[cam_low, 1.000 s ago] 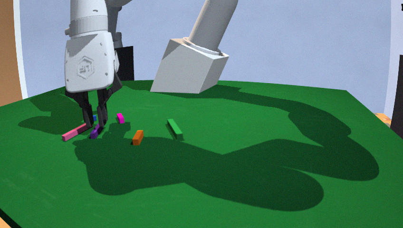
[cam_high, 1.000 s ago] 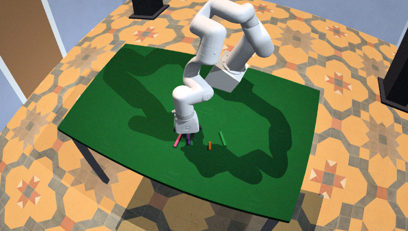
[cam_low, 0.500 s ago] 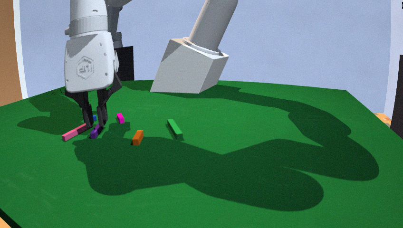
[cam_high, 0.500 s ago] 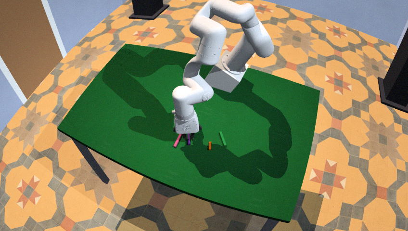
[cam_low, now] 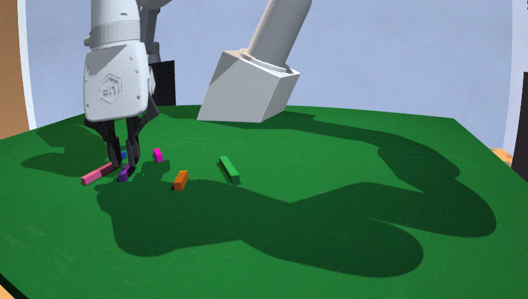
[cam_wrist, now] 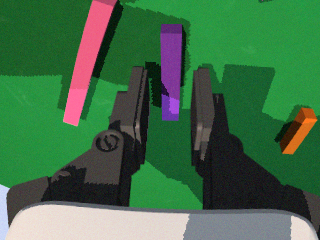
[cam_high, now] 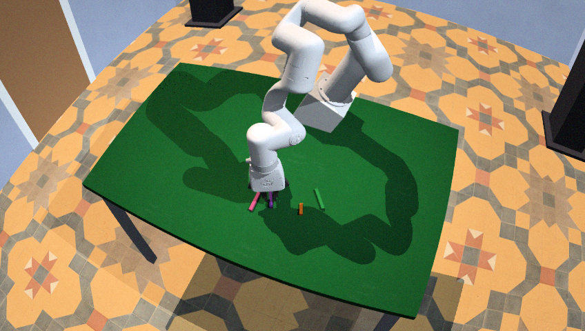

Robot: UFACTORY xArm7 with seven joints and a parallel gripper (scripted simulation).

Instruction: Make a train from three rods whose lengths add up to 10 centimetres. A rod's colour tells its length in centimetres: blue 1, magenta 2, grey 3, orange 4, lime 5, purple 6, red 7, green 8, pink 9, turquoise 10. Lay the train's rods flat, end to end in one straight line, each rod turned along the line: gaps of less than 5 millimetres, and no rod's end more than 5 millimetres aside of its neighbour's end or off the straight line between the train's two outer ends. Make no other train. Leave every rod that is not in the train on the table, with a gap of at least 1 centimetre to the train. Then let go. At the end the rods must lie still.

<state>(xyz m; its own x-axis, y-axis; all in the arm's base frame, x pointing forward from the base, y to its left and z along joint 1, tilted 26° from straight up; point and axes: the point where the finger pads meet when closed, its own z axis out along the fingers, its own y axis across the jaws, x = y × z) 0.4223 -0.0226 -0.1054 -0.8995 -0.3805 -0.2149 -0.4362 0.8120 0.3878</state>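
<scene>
My hand is 3 cm above the purple rod. From my hand the other things lie so: pink rod: 5 cm to the right, 3 cm below, 2 cm ahead; then magenta rod: 9 cm behind, 3 cm below, 1 cm to the right; then blue rod: 7 cm to the right, 6 cm behind, 3 cm below.
</scene>
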